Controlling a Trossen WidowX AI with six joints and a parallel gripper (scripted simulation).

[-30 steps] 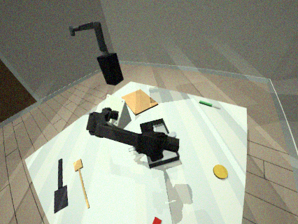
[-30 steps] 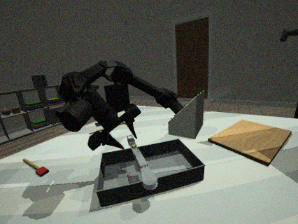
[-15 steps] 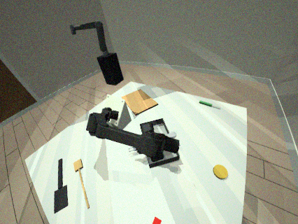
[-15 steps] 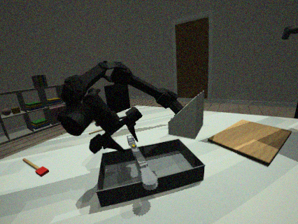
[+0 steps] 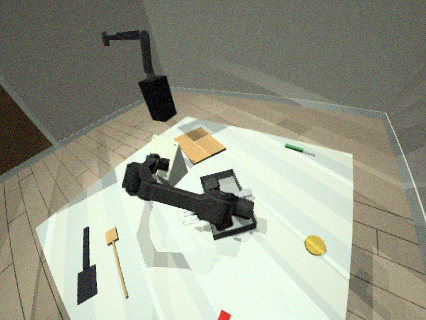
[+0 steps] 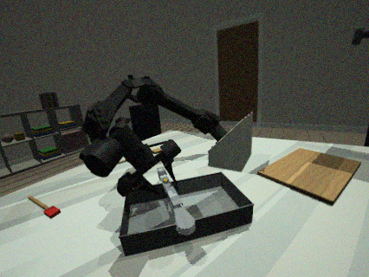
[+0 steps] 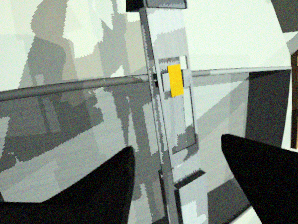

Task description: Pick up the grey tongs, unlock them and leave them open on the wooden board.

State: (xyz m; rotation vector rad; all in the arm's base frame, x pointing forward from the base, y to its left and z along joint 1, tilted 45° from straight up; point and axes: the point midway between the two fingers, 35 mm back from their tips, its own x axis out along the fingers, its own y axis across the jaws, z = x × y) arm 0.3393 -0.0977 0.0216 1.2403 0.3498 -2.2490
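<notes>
Now: gripper tip 30 mm past the yellow lock piece and 30 mm to the left of it. The rest, counted from my gripper tip: black spatula: 380 mm behind, 450 mm to the right, 60 mm below; grey roasting tin: 10 mm ahead, 60 mm to the left, 40 mm below; wooden board: 370 mm behind, 410 mm to the left, 60 mm below.
</notes>
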